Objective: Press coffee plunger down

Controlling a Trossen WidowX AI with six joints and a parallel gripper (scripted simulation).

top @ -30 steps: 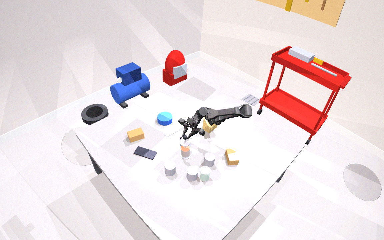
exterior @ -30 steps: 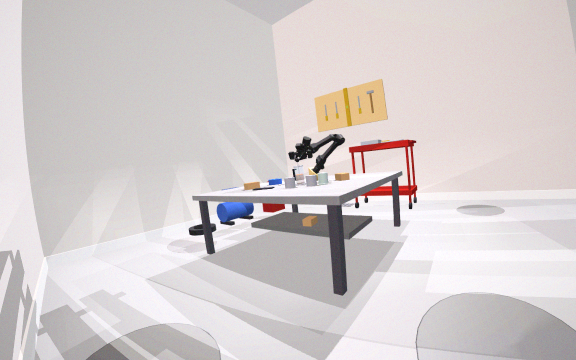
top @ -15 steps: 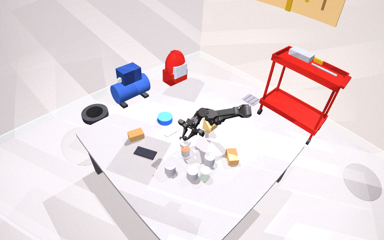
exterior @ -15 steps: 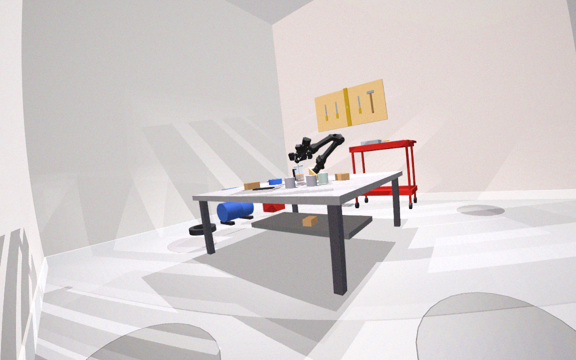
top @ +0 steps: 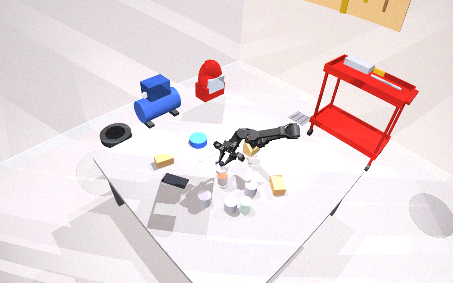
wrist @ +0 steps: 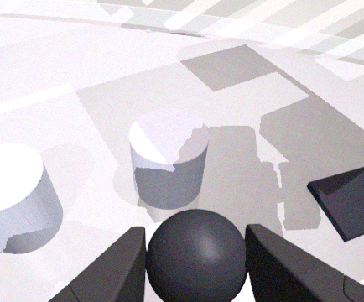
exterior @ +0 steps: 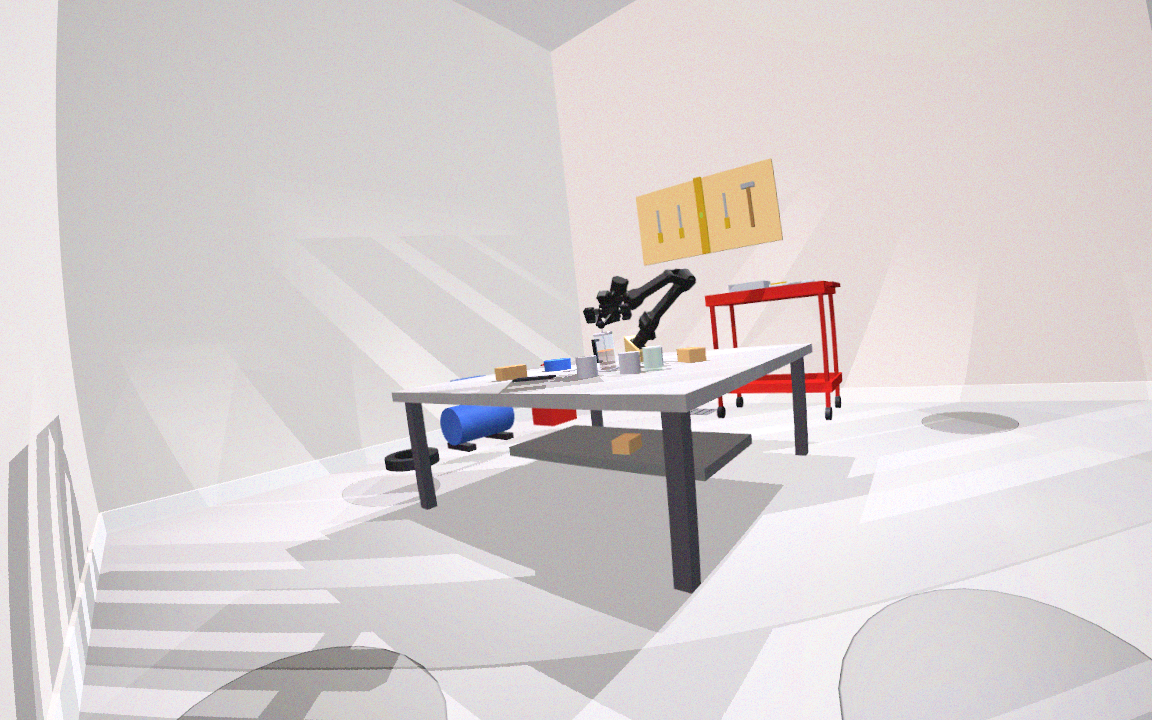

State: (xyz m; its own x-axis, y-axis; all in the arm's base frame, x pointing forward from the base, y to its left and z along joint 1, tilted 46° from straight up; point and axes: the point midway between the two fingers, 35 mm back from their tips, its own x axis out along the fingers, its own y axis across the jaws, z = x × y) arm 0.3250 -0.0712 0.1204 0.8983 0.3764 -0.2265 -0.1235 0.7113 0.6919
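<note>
Now: gripper tip 90 mm above the coffee press, 20 mm past it and 10 mm to the left of it. From my gripper tip the other things lie so: pale green cup (220 mm to the left, 140 mm below, 40 mm ahead); then blue disc (360 mm to the right, 180 mm behind, 150 mm below); then dark flat plate (210 mm to the right, 170 mm below, 160 mm ahead).
</note>
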